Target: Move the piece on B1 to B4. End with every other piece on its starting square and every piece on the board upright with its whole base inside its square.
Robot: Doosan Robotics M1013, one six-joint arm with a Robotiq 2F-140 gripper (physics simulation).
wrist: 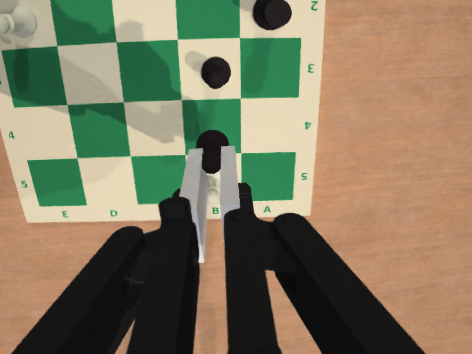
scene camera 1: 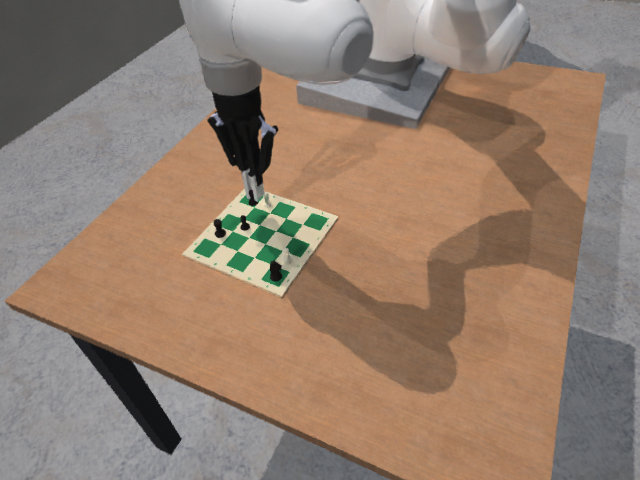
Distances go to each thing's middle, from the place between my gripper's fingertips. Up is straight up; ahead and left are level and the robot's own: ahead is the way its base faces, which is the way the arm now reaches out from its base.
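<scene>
Chessboard (scene camera 1: 246, 255) at 5 cm below my hand, 3 cm to the left of it and 5 cm ahead of it.
</scene>
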